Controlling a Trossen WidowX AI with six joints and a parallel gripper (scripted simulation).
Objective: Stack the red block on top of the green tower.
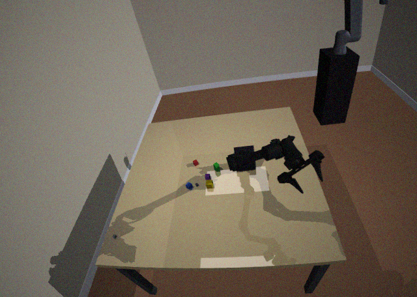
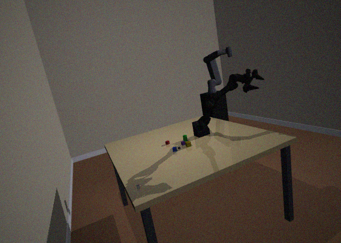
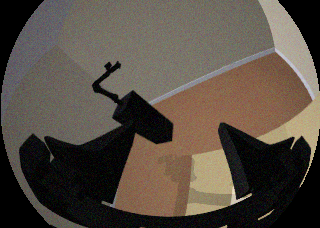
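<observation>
Right now my gripper tip is 62 cm to the left of the red block, 57 cm short of it and 44 cm above it. Round my gripper tip: yellow block: 46 cm ahead, 43 cm below, 41 cm to the right; blue block: 60 cm ahead, 44 cm below, 41 cm to the right; purple block: 48 cm to the right, 48 cm ahead, 44 cm below.
</observation>
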